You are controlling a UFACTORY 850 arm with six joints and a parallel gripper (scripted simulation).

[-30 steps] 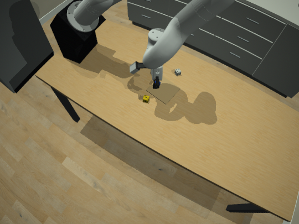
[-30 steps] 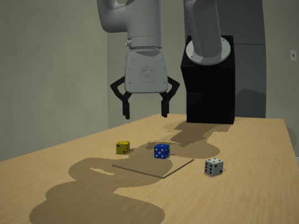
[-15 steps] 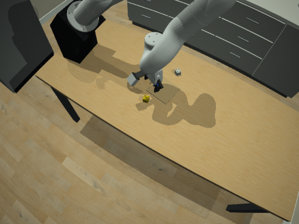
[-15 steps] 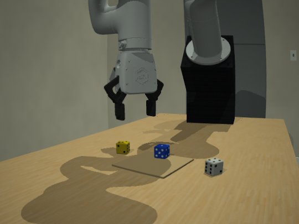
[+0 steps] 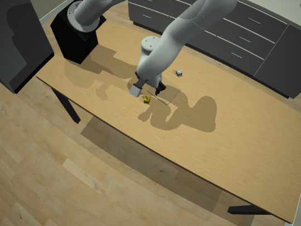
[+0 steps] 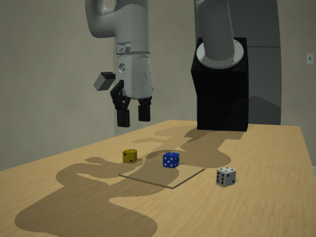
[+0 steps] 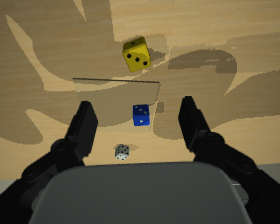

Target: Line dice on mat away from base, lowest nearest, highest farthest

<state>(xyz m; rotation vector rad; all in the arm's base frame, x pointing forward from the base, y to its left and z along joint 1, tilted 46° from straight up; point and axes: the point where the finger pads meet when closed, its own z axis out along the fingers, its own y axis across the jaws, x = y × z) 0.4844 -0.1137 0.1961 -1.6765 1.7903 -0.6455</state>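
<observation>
The yellow die lies 9 cm below my hand and 2 cm to the right of it. The rest, counted from my hand: white die 24 cm to the left, 9 cm below, 6 cm ahead; then tan mat 11 cm below, 10 cm to the left, 5 cm ahead; then blue die 10 cm to the left, 9 cm below.
</observation>
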